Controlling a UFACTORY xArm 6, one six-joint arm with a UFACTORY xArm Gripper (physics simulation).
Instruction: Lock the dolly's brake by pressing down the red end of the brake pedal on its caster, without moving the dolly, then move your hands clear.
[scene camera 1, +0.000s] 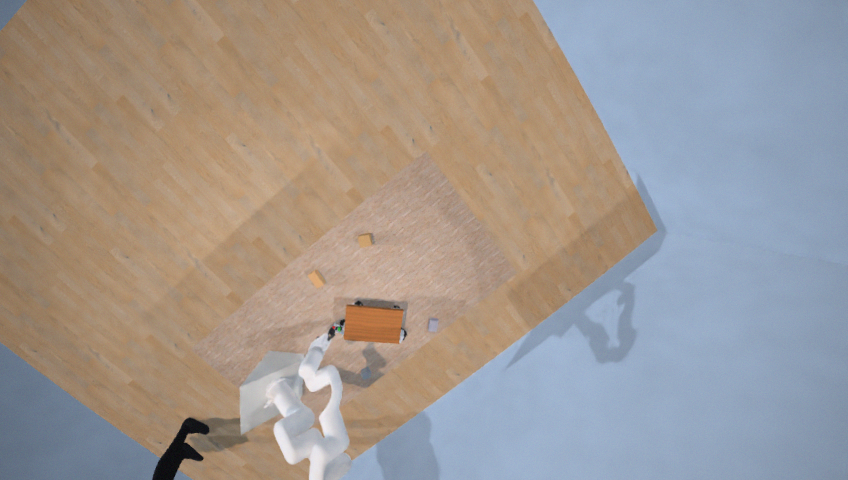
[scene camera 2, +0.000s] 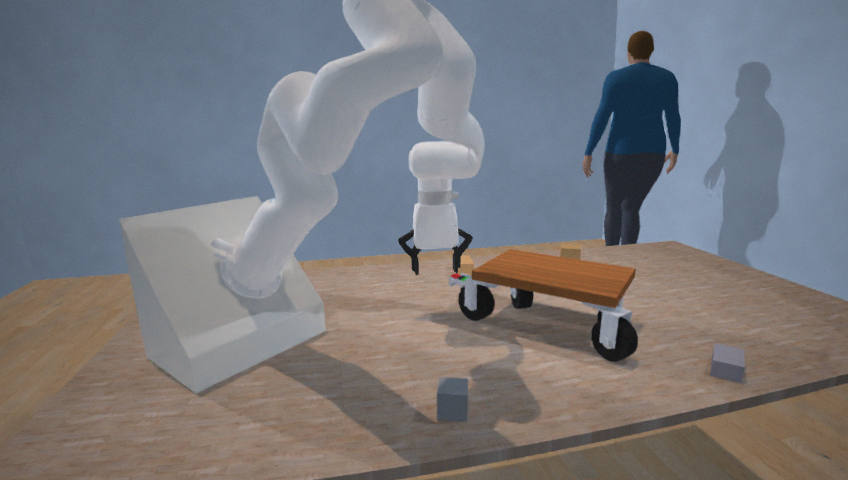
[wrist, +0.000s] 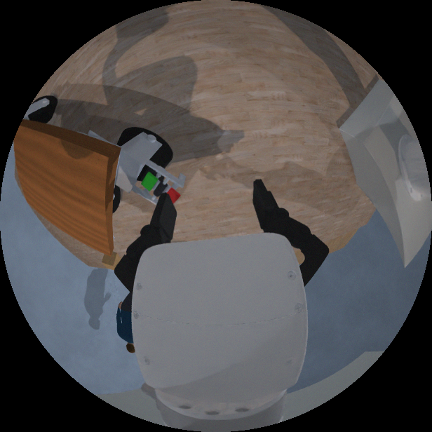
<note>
I see my gripper (wrist: 211, 195) and a dolly (scene camera 2: 601, 286).
The dolly is seen too in scene camera 1 (scene camera 1: 362, 323) and in the wrist view (wrist: 72, 179).
</note>
